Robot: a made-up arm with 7 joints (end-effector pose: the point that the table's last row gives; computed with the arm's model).
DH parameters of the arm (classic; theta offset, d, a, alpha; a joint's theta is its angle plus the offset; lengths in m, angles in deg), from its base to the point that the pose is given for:
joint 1: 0 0.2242 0 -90
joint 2: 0 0 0 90
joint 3: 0 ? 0.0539 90
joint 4: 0 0 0.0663 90
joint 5: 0 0.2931 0 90
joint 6: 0 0 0.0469 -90
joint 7: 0 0.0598 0 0
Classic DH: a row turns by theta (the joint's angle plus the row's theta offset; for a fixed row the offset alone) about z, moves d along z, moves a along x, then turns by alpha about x.
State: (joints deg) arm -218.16 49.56 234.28 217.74 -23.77 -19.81 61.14
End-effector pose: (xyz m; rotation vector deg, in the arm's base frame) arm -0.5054 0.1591 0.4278 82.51 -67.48 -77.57
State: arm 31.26 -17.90 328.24 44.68 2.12 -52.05 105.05
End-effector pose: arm 0.2921 -0.0478 0.5218 -35.14 63.13 -59.09
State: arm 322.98 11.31 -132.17 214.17 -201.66 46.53 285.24
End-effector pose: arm 0.3024 -0.0307 0.7677 76.96 59.39 72.40
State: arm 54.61 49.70 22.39 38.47 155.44 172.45 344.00
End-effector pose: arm 0.0814 0.3439 0.1571 4.12 22.22 79.75
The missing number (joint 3, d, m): 0.3223
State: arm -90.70 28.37 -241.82 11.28 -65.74 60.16 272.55
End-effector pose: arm 0.1704 0.0631 0.2327 11.00 164.68 -39.03
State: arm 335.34 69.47 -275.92 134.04 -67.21 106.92 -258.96
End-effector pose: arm 0.6209 -0.0108 0.3395 136.14 -110.70 -10.11
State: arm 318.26 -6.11 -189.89 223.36 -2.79 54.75 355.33
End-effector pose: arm 0.0982 -0.1391 0.8029 -8.16 -16.25 -57.90
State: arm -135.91 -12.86 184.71 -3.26 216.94 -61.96 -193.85
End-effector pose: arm 0.0015 0.0690 0.2567 135.23 23.86 -106.32
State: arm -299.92 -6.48 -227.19 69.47 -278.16 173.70 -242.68
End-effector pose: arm -0.2946 -0.1452 0.4887 23.01 64.55 42.00
